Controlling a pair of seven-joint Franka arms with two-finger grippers.
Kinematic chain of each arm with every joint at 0, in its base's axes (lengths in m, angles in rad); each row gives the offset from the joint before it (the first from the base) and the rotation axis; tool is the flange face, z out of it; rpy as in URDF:
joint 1: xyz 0 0 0.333 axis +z
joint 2: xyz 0 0 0 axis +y
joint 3: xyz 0 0 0.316 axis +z
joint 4: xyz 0.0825 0 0 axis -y
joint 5: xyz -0.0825 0 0.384 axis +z
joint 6: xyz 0 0 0 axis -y
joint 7: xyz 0.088 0 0 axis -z
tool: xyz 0 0 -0.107 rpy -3.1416 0 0
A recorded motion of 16 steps. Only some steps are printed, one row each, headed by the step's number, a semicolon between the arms.
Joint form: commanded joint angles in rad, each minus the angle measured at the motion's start. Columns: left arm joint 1, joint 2, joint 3, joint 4, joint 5, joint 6, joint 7; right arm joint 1, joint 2, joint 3, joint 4, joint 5, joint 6, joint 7.
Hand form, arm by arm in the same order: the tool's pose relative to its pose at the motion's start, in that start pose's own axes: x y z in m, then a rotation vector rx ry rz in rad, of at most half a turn. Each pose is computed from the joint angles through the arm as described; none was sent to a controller.
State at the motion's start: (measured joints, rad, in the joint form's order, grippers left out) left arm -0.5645 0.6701 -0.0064 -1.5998 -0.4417 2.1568 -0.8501; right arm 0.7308 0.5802 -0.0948 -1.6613 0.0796 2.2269 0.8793
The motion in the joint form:
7: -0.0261 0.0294 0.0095 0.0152 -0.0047 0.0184 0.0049; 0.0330 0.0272 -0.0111 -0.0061 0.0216 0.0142 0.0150
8: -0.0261 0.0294 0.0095 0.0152 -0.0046 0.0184 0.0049; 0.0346 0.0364 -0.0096 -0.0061 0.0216 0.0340 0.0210
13: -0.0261 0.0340 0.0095 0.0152 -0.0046 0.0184 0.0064; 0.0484 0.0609 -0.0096 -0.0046 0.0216 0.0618 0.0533
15: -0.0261 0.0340 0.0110 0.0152 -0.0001 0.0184 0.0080; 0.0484 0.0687 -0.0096 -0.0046 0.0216 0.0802 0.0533
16: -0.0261 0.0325 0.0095 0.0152 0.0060 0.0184 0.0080; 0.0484 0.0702 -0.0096 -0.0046 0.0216 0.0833 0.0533
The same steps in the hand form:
7: -0.0038 0.0062 0.0156 0.0045 0.0068 0.0143; -0.0138 -0.0078 0.0197 -0.0102 -0.0164 0.0055
8: -0.0038 0.0062 0.0156 0.0046 0.0069 0.0144; -0.0144 -0.0099 0.0243 -0.0024 -0.0093 0.0089
13: -0.0029 0.0054 0.0186 0.0085 0.0050 0.0142; -0.0209 -0.0161 0.0380 -0.0010 -0.0033 0.0277
15: -0.0020 0.0049 0.0183 0.0109 0.0088 0.0173; -0.0200 -0.0170 0.0416 0.0068 0.0041 0.0278
16: -0.0029 0.0054 0.0177 0.0130 0.0121 0.0224; -0.0198 -0.0171 0.0424 0.0080 0.0053 0.0278

